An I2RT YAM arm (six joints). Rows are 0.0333 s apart.
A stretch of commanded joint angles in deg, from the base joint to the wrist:
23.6, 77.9, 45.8, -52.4, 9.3, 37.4
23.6, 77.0, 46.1, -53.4, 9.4, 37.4
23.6, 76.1, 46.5, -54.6, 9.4, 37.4
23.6, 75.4, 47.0, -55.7, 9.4, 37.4
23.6, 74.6, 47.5, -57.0, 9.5, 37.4
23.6, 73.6, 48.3, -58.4, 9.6, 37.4
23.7, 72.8, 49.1, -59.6, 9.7, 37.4
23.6, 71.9, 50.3, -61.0, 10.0, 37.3
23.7, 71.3, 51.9, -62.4, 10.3, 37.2
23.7, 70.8, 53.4, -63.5, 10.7, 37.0
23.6, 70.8, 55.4, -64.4, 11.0, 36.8
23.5, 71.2, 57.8, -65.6, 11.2, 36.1
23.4, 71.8, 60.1, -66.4, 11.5, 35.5
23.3, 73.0, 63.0, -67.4, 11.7, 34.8
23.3, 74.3, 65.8, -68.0, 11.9, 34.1
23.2, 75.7, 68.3, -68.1, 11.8, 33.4
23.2, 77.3, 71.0, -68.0, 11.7, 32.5
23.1, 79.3, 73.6, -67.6, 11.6, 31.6
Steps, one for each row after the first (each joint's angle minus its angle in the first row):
0.0, -0.9, 0.3, -1.0, 0.1, 0.0
0.0, -1.8, 0.7, -2.2, 0.1, 0.0
0.0, -2.5, 1.2, -3.3, 0.1, 0.0
0.0, -3.3, 1.7, -4.6, 0.2, 0.0
0.0, -4.3, 2.5, -6.0, 0.3, 0.0
0.1, -5.1, 3.3, -7.2, 0.4, 0.0
0.0, -6.0, 4.5, -8.6, 0.7, -0.1
0.1, -6.6, 6.1, -10.0, 1.0, -0.2
0.1, -7.1, 7.6, -11.1, 1.4, -0.4
0.0, -7.1, 9.6, -12.0, 1.7, -0.6
-0.1, -6.7, 12.0, -13.2, 1.9, -1.3
-0.2, -6.1, 14.3, -14.0, 2.2, -1.9
-0.3, -4.9, 17.2, -15.0, 2.4, -2.6
-0.3, -3.6, 20.0, -15.6, 2.6, -3.3
-0.4, -2.2, 22.5, -15.7, 2.5, -4.0
-0.4, -0.6, 25.2, -15.6, 2.4, -4.9
-0.5, 1.4, 27.8, -15.2, 2.3, -5.8

